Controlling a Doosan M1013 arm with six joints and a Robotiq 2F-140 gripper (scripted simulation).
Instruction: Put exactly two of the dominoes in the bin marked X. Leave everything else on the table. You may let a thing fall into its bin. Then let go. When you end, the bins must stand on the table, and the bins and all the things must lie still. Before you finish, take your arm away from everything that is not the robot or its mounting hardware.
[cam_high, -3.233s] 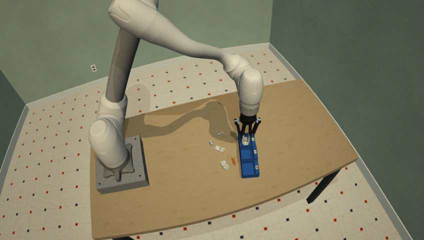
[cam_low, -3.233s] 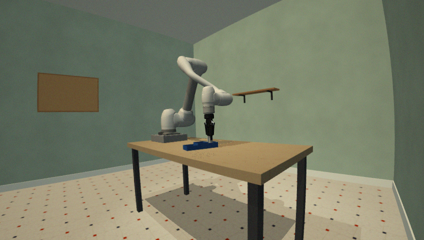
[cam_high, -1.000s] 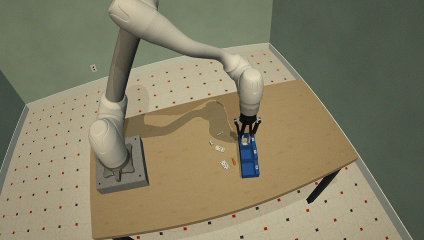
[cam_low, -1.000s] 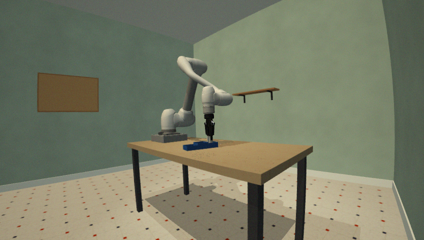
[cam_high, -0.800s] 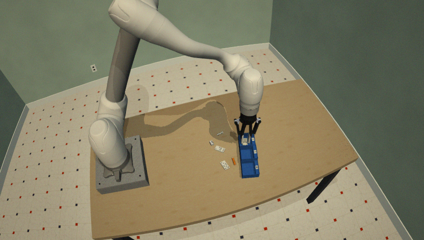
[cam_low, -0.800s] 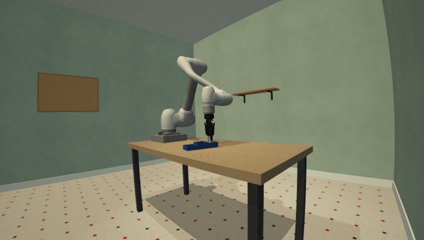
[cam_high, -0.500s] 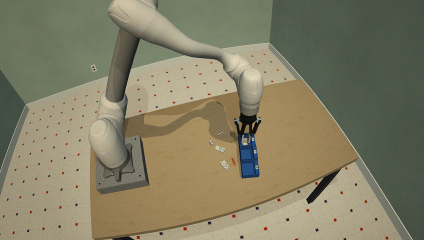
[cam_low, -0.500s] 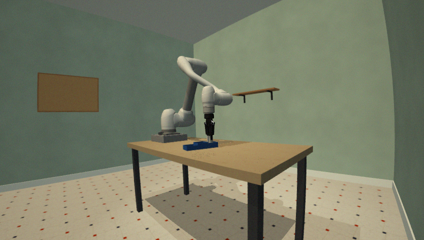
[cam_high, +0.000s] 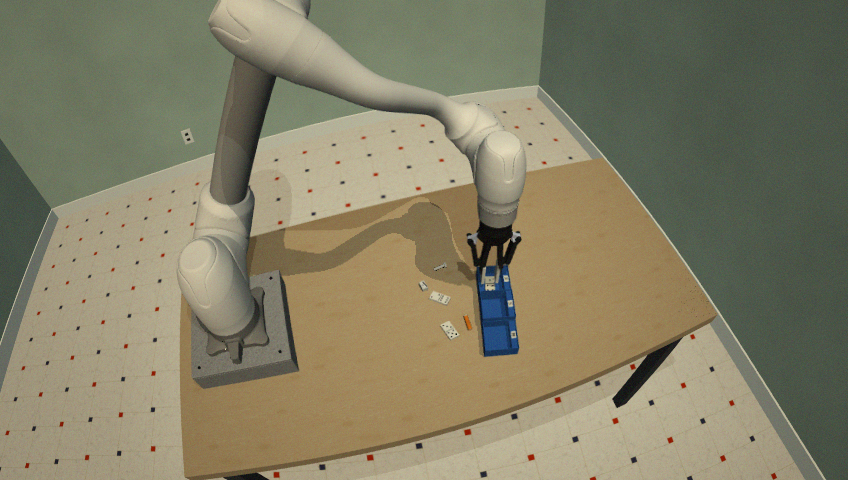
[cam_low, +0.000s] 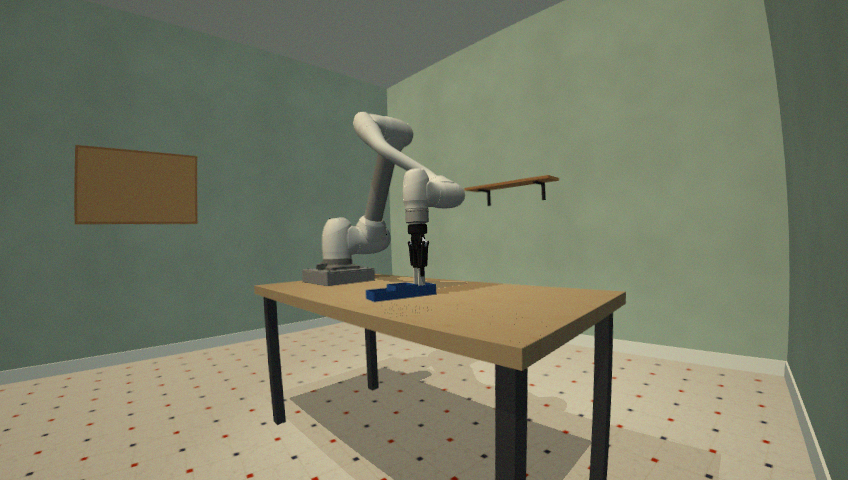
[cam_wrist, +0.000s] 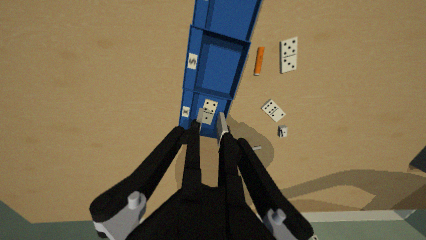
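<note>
Now: the white domino 6 cm below my hand. From my hand the other things lie so: grey screw (10 cm to the left, 10 cm behind, 6 cm below); then blue bin (8 cm to the right, 5 cm below, 1 cm behind); then orange stick (9 cm to the right, 9 cm behind, 6 cm below).
</note>
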